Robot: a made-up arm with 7 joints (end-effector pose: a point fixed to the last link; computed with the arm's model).
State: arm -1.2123 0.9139 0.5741 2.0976 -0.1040 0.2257 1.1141
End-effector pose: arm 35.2 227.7 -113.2 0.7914 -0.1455 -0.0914 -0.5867
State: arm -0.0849 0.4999 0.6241 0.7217 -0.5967 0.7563 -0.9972
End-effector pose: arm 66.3 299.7 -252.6 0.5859 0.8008 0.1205 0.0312
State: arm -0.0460 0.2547 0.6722 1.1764 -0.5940 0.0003 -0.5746
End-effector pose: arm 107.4 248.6 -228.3 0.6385 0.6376 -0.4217 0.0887
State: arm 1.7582 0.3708 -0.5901 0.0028 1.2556 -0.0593 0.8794
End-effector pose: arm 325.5 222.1 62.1 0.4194 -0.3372 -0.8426 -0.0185
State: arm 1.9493 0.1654 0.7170 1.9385 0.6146 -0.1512 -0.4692
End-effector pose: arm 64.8 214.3 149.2 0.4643 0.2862 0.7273 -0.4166
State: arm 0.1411 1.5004 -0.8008 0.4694 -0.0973 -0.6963 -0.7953
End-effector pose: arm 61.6 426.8 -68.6 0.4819 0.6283 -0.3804 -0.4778
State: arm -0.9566 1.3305 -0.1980 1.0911 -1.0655 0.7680 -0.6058
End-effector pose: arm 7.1 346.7 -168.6 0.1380 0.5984 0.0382 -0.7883
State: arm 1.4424 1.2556 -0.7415 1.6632 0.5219 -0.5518 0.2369
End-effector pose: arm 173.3 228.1 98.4 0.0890 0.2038 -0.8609 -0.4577
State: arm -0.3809 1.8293 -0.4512 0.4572 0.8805 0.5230 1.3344
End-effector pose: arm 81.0 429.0 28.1 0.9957 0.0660 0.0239 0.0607
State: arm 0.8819 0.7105 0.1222 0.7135 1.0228 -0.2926 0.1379
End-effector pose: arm 245.5 309.3 -64.9 0.3980 -0.0081 -0.8557 0.3308
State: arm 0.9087 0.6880 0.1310 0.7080 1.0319 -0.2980 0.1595
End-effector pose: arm 250.4 305.1 -61.8 0.3832 -0.0282 -0.8617 0.3313
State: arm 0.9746 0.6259 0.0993 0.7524 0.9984 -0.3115 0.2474
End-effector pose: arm 265.7 285.0 -46.3 0.3587 -0.0746 -0.8928 0.2621
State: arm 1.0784 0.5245 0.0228 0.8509 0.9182 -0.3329 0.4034
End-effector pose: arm 285.4 246.2 -14.0 0.3080 -0.1393 -0.9346 0.1104
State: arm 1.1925 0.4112 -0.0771 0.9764 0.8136 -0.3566 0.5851
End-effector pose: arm 295.2 197.4 27.6 0.2252 -0.1914 -0.9516 -0.0846
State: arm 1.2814 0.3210 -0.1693 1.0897 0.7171 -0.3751 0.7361
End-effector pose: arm 291.6 155.0 61.9 0.1394 -0.2104 -0.9338 -0.2534
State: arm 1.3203 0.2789 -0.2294 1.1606 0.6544 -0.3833 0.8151
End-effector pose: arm 284.9 131.7 77.5 0.0924 -0.2071 -0.9096 -0.3482
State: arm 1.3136 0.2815 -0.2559 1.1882 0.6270 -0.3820 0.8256
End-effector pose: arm 282.7 127.1 77.0 0.0917 -0.1991 -0.9003 -0.3760
